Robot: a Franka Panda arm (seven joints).
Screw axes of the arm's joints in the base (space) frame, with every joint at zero. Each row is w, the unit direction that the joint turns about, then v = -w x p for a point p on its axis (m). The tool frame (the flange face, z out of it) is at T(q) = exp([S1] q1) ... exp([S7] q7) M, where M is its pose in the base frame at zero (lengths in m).
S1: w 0 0 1 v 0 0 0
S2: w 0 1 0 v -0.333 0 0
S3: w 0 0 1 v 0 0 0
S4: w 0 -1 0 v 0.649 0 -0.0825
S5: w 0 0 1 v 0 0 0
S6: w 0 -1 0 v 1.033 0 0
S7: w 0 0 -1 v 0 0.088 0
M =
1 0 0 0.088
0 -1 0 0
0 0 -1 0.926
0 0 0 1
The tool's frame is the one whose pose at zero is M.
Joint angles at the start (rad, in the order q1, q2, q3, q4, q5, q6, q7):
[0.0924, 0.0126, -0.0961, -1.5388, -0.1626, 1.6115, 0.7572]
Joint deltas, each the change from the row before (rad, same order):
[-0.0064, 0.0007, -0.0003, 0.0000, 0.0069, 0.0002, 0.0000]
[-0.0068, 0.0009, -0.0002, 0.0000, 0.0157, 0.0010, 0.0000]
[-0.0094, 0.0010, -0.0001, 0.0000, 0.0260, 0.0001, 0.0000]
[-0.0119, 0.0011, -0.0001, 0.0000, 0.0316, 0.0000, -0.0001]
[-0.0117, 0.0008, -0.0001, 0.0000, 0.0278, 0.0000, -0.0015]
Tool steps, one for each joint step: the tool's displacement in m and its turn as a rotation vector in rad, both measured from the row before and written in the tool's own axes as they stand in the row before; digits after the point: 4 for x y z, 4 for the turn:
[0.0021, 0.0021, 0.0010, 0.0036, -0.0055, 0.0068]
[0.0016, 0.0014, 0.0010, 0.0104, -0.0111, 0.0074]
[0.0018, 0.0017, 0.0013, 0.0170, -0.0189, 0.0104]
[0.0024, 0.0024, 0.0013, 0.0208, -0.0228, 0.0130]
[0.0026, 0.0026, 0.0010, 0.0185, -0.0197, 0.0114]

